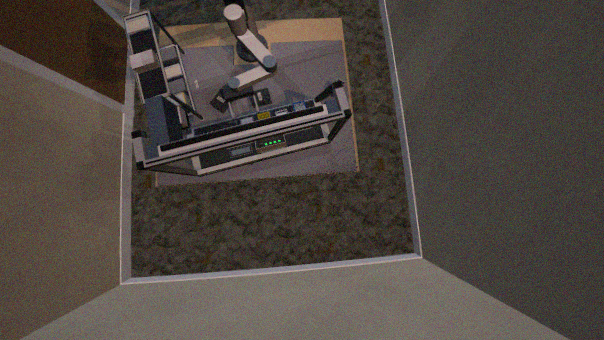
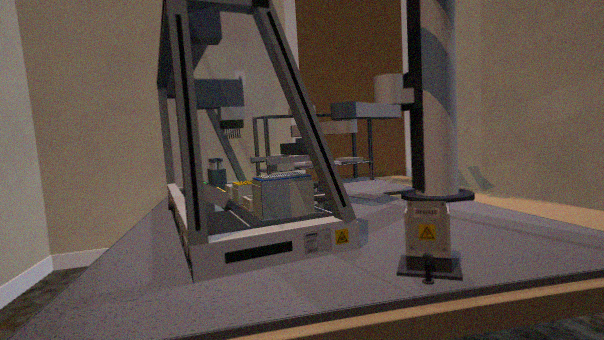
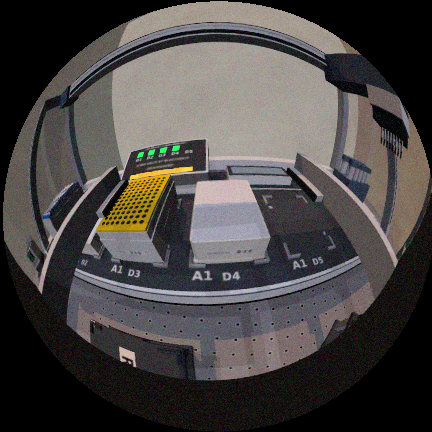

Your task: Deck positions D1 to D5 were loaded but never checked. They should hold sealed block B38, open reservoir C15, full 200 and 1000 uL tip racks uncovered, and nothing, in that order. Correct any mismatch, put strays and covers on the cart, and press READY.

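Places are measured from the arm's base along level axes (x up, y right, z ahead), in centimetres.
Pixels of known places: gripper, fingertip midpoint: (image 1: 246, 115) (image 2: 258, 161) (image 3: 205, 160); arm's base, link origin: (image 2: 436, 198).
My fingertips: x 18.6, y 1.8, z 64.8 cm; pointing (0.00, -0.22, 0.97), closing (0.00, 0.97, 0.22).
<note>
Ahead of a thing's pixels: the offset from my fingertips to its top centre. "pt": to the spot under its first point.
My gripper (image 3: 205, 160) (image 1: 245, 114) is open and empty, its fingers spread on either side of D3 and D4. A white closed-topped box @(dx -7.4, dy +1.1, dz +4.6 cm) (image 3: 227, 215) (image 1: 247, 120) stands at D4 between them; its label is unreadable. A yellow-topped tip rack @(dx -5.5, dy -11.1, dz +2.3 cm) (image 3: 137, 205) (image 1: 263, 115) (image 2: 242, 184) stands at D3, uncovered. A low white piece @(dx -8.4, dy -23.2, dz +0.1 cm) (image 3: 93, 246) (image 1: 281, 111) at D2 is mostly hidden behind the left finger. A blue-edged rack @(dx -1.8, dy -35.4, dz -2.2 cm) (image 3: 62, 206) (image 1: 300, 106) (image 2: 282, 197) stands at D1. D5 (image 3: 300, 212) holds nothing. The cart @(pt dx +0.9, dy +50.9, dz -62.0 cm) (image 2: 370, 145) stands beyond the deck.
A status panel (image 3: 167, 161) (image 1: 272, 143) shows green lights for D1 to D4, D5 unlit, above a yellow bar. A pipette head (image 3: 387, 115) (image 2: 231, 116) hangs beyond D5, near a blue holder @(pt dx -3.2, dy +28.0, dz +12.8 cm) (image 3: 352, 177). Slanted frame posts (image 2: 300, 105) enclose the deck. A black pad @(pt dx -12.3, dy -4.0, dz -14.8 cm) (image 3: 155, 350) lies in front.
</note>
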